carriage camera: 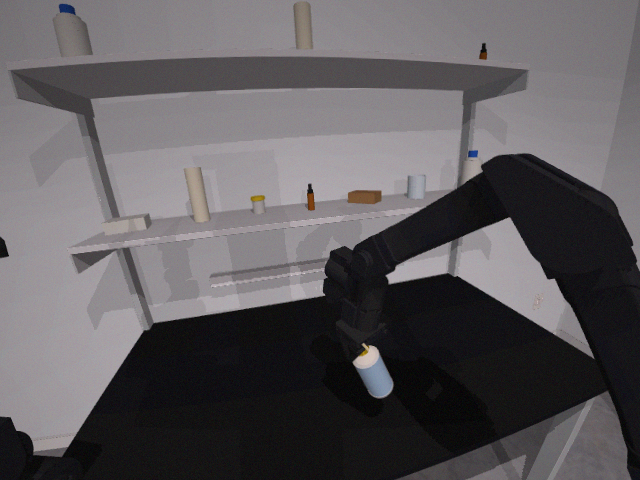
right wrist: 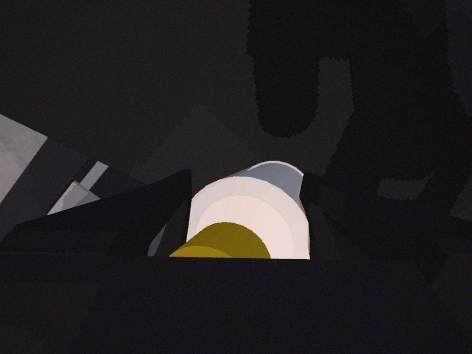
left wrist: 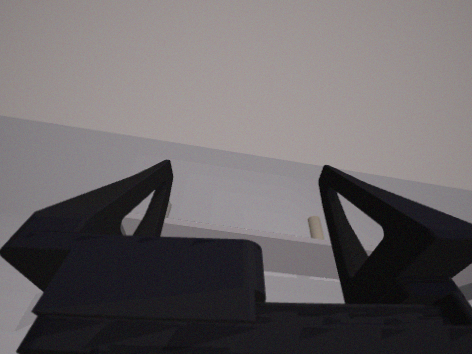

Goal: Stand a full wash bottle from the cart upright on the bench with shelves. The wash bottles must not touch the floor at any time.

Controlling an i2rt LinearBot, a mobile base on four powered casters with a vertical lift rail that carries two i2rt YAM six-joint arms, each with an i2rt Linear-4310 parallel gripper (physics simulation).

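A wash bottle (carriage camera: 376, 376) (right wrist: 250, 200) with a light blue body, white shoulder and yellow cap is held by my right gripper (carriage camera: 361, 356) (right wrist: 246, 183), which is shut on it around its upper part. The bottle is tilted, its base toward the lower right in the carriage view. It is over the black top of the bench with shelves (carriage camera: 217, 392); its shadow lies beside it, and the gap below is hard to judge. My left gripper (left wrist: 246, 170) is open and empty, pointing toward the upper wall; its fingers do not show in the carriage view.
A lower shelf (carriage camera: 232, 222) and an upper shelf (carriage camera: 232, 72) span the back. The lower carries a cream cylinder (carriage camera: 197, 195), amber bottle (carriage camera: 310, 198), brown block (carriage camera: 364, 196) and other items. A white bottle (carriage camera: 72, 35) stands on the upper. Grey floor (carriage camera: 578, 439) shows beyond the bench's front edge.
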